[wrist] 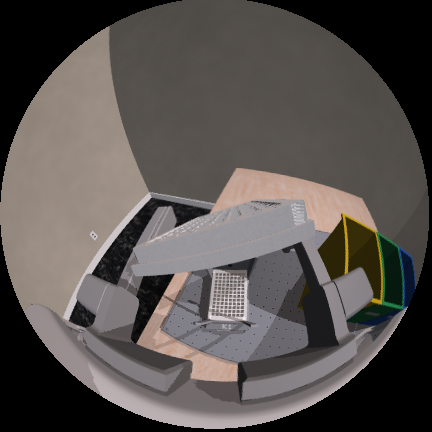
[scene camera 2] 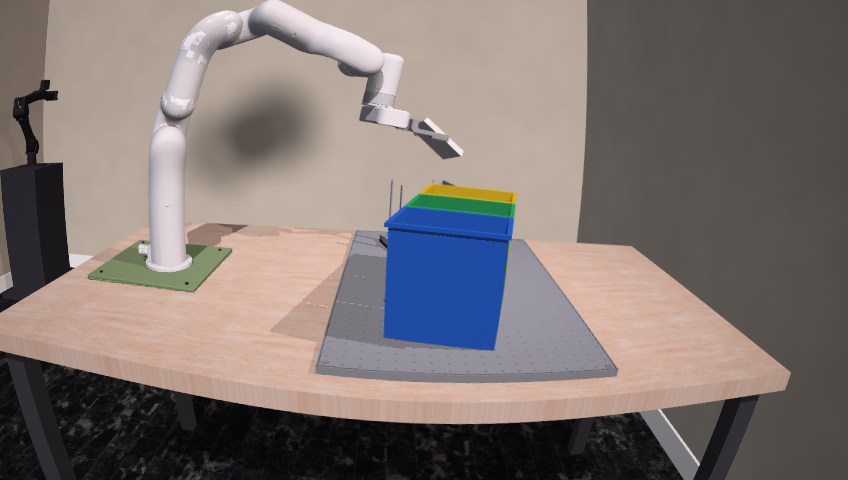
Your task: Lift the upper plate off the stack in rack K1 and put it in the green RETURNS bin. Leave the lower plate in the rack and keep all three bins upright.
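Where they show: hand at its tool point: (wrist: 220,227) (scene camera 2: 430,135); arm's base at its link origin: (scene camera 2: 168,263).
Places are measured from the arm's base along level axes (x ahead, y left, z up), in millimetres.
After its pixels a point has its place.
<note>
My gripper (scene camera 2: 429,132) (wrist: 220,250) {y 270, x 600, z 274 mm} is shut on the upper plate (scene camera 2: 445,148) {y 268, x 637, z 243 mm} (wrist: 225,245) {y 255, x 569, z 307 mm}, which is pale grey. It holds the plate high above the bins and rack, tilted, with its far end lower in the scene view. The lower plate (wrist: 228,295) {y 265, x 588, z 37 mm}, a white gridded one, sits in rack K1 (wrist: 226,327) {y 243, x 513, z 20 mm} in the wrist view. The bins hide most of the rack in the scene view. The green bin (scene camera 2: 464,205) {y -68, x 644, z 170 mm} (wrist: 392,262) stands upright between the yellow bin (scene camera 2: 473,193) {y 59, x 679, z 172 mm} (wrist: 361,250) {y -69, x 719, z 121 mm} and the blue bin (scene camera 2: 446,285) {y -313, x 593, z 100 mm} (wrist: 408,272), both also upright.
The bins stand in a row on the grey perforated board (scene camera 2: 553,333) {y -268, x 787, z 3 mm} (wrist: 275,320) {y 133, x 555, z 3 mm}, on the wooden table (scene camera 2: 249,333) {y -296, x 284, z -10 mm}. Thin upright posts (scene camera 2: 390,199) {y 282, x 515, z 109 mm} rise behind the bins. The arm's green base plate (scene camera 2: 124,273) {y -97, x -87, z 0 mm} is at the table's left.
</note>
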